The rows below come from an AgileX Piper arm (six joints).
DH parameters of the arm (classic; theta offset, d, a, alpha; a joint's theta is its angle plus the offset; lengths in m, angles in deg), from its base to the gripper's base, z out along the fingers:
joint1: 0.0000 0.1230 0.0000 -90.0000
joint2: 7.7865 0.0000 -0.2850 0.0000
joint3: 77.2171 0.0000 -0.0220 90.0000
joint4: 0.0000 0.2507 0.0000 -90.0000
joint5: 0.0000 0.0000 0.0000 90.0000
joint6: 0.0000 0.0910 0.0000 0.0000
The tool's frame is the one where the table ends.
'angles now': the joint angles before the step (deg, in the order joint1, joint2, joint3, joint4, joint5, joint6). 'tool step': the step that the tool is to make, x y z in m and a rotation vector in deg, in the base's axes. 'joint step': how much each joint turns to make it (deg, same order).
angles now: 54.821 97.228 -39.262 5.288 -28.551 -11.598
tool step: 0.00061 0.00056 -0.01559 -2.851 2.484 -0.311
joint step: -0.002 2.398 0.000 0.475 1.370 0.003
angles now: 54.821 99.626 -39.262 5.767 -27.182 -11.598
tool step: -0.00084 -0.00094 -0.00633 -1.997 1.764 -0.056
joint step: -0.001 0.618 0.000 0.207 2.041 0.002
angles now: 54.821 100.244 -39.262 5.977 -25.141 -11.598
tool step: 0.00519 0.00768 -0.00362 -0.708 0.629 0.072
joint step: -0.001 1.930 -2.213 -0.002 1.231 0.001
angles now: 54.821 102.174 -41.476 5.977 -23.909 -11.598
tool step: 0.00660 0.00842 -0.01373 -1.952 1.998 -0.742
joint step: -0.001 3.708 -2.543 1.300 1.573 -0.436
